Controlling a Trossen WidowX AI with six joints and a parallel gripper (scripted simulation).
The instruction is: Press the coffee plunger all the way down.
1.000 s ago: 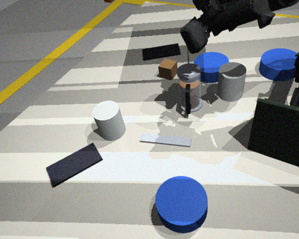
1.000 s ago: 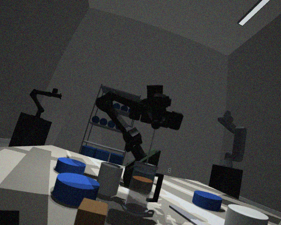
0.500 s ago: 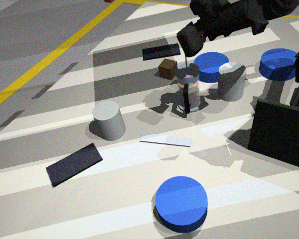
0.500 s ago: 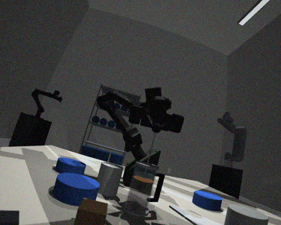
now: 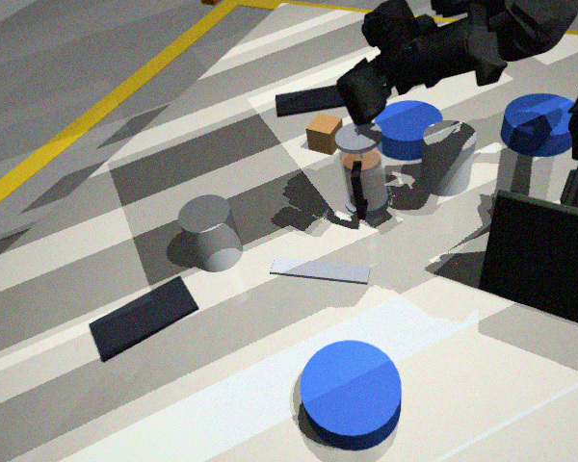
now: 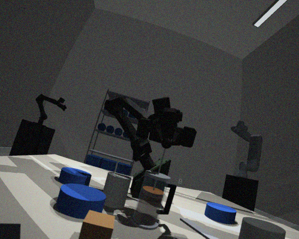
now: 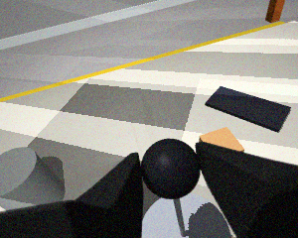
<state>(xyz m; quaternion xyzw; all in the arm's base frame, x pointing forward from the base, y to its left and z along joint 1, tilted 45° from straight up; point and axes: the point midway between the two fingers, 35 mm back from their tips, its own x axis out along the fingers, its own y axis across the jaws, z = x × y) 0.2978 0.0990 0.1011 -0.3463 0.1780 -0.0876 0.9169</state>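
Now: the coffee press 20 mm behind my gripper tip, 10 mm to the left of it and 110 mm below it. Round my gripper tip: orange-brown cube (130 mm ahead, 100 mm to the right, 200 mm below); pale flat strip (40 mm behind, 160 mm to the left, 220 mm below).
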